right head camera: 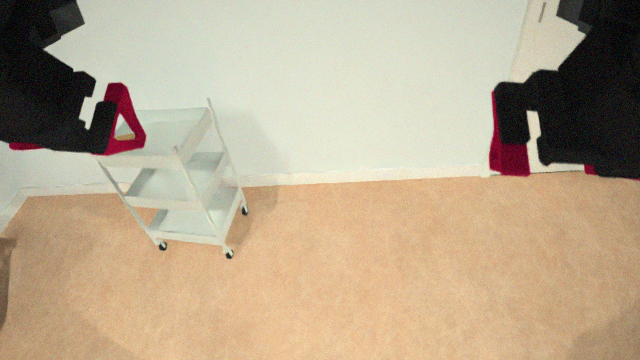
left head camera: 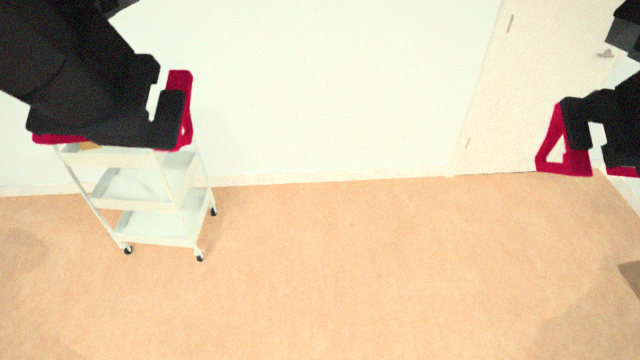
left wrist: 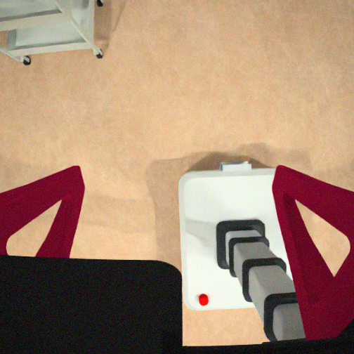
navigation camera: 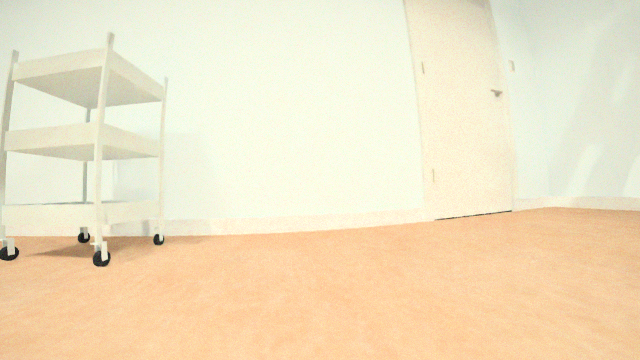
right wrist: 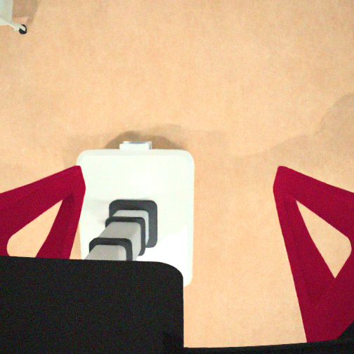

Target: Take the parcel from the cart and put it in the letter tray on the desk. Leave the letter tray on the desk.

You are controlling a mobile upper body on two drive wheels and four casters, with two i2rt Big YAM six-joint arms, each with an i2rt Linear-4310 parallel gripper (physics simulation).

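Places are measured from the left arm's base along level axes (x up, y left, z back), in metres.
Where they show: left gripper, fingertip midpoint: [right head camera: 111, 140] [left head camera: 147, 135]; right gripper, fingertip midpoint: [right head camera: 539, 164] [left head camera: 573, 166].
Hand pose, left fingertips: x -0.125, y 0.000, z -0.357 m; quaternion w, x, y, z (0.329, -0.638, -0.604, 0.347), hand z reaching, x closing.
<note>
After its pixels a point has its place.
The white three-shelf cart [left head camera: 131, 204] @(x -0.972, y 0.641, z -0.960 m) [right head camera: 162, 201] @(x -0.960, y 0.633, z -0.959 m) [left wrist: 50, 50] [navigation camera: 60, 66] @(x -0.728, y 0.624, z -0.959 m) stands at the left in the head and navigation views. A small tan-orange piece, apparently the parcel [left head camera: 90, 145] @(x -0.727, y 0.787, z -1.065 m) [right head camera: 125, 136] @(x -0.697, y 0.790, z -1.110 m), shows on its top shelf, mostly hidden behind my left gripper. My left gripper [left head camera: 112, 145] [right head camera: 75, 149] [left wrist: 177, 176] is open and empty, in front of the cart's top shelf in the picture. My right gripper [left head camera: 597, 172] [right head camera: 562, 172] @(x -0.137, y -0.447, z -0.340 m) [right wrist: 178, 176] is open and empty, far to the right of the cart. The desk and the letter tray do not show.
A pale wall [left head camera: 325, 75] @(x -0.694, y -0.189, z -1.566 m) [right head camera: 350, 75] @(x -0.697, y -0.191, z -1.566 m) [navigation camera: 300, 125] @(x -0.815, y -0.223, z -1.570 m) runs behind the cart. A closed door [left head camera: 540, 75] @(x -0.654, y -1.366, z -1.663 m) [navigation camera: 465, 125] @(x -0.768, y -1.378, z -1.665 m) stands right of it. My white base [left wrist: 215, 200] [right wrist: 175, 175] is below the grippers in the wrist views. The cart has black wheels.
</note>
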